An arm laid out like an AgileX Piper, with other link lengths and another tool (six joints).
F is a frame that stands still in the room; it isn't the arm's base.
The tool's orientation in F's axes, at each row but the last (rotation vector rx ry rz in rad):
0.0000 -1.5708 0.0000
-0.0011 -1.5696 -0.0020
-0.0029 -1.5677 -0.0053
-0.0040 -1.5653 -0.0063
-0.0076 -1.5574 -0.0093
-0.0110 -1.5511 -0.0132
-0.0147 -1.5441 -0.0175
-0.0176 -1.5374 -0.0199
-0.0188 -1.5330 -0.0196
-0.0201 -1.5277 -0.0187
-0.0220 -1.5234 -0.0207
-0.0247 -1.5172 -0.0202
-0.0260 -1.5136 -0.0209
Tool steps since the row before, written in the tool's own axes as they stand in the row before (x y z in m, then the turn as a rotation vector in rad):
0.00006 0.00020 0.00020 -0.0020 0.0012 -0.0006
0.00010 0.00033 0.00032 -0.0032 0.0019 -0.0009
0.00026 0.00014 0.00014 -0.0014 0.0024 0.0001
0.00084 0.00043 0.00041 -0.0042 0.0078 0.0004
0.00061 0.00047 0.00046 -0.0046 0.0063 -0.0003
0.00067 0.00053 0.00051 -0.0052 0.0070 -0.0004
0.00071 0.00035 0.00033 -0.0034 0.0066 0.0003
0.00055 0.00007 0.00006 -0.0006 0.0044 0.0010
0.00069 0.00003 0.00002 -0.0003 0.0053 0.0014
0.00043 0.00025 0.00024 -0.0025 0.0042 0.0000
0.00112 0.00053 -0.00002 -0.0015 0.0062 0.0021
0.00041 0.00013 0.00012 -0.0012 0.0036 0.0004
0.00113 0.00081 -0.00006 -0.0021 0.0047 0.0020
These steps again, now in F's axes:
-0.00020 0.00020 0.00006 0.0006 0.0012 -0.0020
-0.00032 0.00033 0.00010 0.0009 0.0019 -0.0032
-0.00014 0.00014 0.00026 -0.0001 0.0024 -0.0014
-0.00040 0.00043 0.00084 -0.0004 0.0078 -0.0042
-0.00045 0.00047 0.00062 0.0003 0.0063 -0.0046
-0.00049 0.00054 0.00068 0.0004 0.0070 -0.0052
-0.00030 0.00036 0.00072 -0.0003 0.0066 -0.0034
-0.00004 0.00007 0.00055 -0.0009 0.0044 -0.0006
0.00001 0.00003 0.00069 -0.0013 0.0053 -0.0002
-0.00022 0.00026 0.00044 0.0000 0.0042 -0.0025
0.00009 0.00053 0.00112 -0.0020 0.0063 -0.0014
-0.00009 0.00013 0.00042 -0.0004 0.0036 -0.0012
0.00015 0.00081 0.00112 -0.0020 0.0048 -0.0020

